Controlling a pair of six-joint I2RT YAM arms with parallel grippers.
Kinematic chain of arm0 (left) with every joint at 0, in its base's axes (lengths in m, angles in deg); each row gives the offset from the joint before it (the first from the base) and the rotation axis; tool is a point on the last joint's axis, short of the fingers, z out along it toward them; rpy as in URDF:
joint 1: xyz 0 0 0.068 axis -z
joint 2: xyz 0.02 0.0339 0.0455 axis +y
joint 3: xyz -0.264 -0.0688 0 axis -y
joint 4: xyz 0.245 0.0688 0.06 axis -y
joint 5: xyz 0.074 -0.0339 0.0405 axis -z
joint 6: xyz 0.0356 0 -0.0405 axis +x
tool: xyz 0 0 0 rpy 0 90 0
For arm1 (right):
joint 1: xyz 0 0 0.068 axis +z
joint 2: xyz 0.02 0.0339 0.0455 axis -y
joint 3: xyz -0.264 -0.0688 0 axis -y
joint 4: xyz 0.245 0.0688 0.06 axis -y
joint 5: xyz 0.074 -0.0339 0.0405 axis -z
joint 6: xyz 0.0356 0 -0.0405 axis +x
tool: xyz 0 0 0 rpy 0 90 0
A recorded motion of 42 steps. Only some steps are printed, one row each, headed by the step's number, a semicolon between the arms.
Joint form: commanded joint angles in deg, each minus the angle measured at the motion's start. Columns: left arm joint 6, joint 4, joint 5, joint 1, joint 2, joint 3; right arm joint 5, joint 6, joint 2, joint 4, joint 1, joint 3.
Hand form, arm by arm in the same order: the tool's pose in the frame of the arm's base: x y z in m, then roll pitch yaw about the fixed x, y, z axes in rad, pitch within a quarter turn. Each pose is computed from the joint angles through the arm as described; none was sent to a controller.
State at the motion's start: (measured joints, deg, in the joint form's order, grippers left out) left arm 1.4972 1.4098 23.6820 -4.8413 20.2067 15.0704; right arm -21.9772 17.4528 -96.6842 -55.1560 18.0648 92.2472
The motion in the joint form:
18: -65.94 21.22 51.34 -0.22 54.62 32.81; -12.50 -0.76 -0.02 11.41 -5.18 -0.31
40: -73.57 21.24 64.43 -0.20 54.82 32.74; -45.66 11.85 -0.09 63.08 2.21 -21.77
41: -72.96 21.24 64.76 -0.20 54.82 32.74; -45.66 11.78 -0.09 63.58 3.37 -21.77
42: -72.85 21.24 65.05 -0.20 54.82 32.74; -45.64 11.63 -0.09 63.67 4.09 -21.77
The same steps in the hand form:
18: 0.2814 -0.0096 0.3045 -1.5917 0.3732 -2.8002; 0.3547 0.1018 0.3377 2.3735 0.5384 3.0871
40: 0.2741 -0.0115 0.3039 -1.5735 0.2332 -3.0214; 0.3455 0.1627 0.2933 1.7361 0.7545 -3.0462
41: 0.2739 -0.0116 0.3039 -1.5730 0.2439 -3.0270; 0.3423 0.1698 0.2940 1.7332 0.7641 -3.0278
42: 0.2737 -0.0116 0.3039 -1.5726 0.2458 -3.0320; 0.3402 0.1741 0.2942 1.7332 0.7683 -3.0152

